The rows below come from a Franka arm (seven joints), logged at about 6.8 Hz.
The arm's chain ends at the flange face. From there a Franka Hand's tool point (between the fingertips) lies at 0.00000 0.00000 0.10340 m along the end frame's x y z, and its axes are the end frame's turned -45 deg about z.
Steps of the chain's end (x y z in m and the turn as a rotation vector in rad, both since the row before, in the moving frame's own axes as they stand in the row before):
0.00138, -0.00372, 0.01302, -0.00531, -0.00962, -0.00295
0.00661, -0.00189, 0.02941, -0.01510, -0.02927, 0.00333
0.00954, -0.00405, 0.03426, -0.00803, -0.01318, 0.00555
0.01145, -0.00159, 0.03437, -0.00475, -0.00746, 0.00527
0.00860, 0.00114, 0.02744, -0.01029, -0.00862, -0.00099
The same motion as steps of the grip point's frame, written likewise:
0.00251, -0.00197, 0.01301, 0.00305, -0.01056, -0.00295
0.00277, 0.00230, 0.02935, 0.01002, -0.03137, 0.00333
0.00806, 0.00350, 0.03425, 0.00364, -0.01500, 0.00555
0.00833, 0.00677, 0.03437, 0.00192, -0.00863, 0.00527
0.00389, 0.00701, 0.02743, -0.00118, -0.01337, -0.00099

